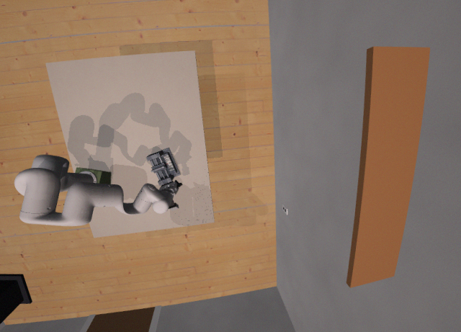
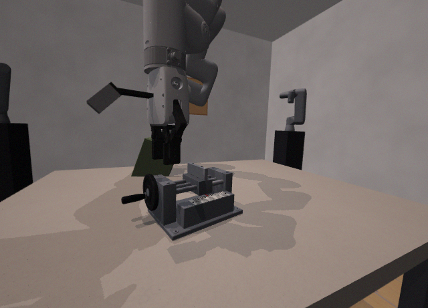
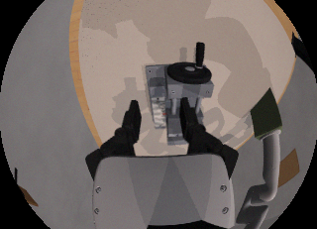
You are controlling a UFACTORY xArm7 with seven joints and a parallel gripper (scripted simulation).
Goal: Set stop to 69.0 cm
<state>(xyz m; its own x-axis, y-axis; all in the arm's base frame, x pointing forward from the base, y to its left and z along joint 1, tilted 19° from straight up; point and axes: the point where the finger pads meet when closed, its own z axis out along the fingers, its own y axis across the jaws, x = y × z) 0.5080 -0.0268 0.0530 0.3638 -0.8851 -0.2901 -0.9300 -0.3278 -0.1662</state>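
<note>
The sliding stop block is 80 mm behind my hand, 90 mm to the left of it and 80 mm below it.
</note>
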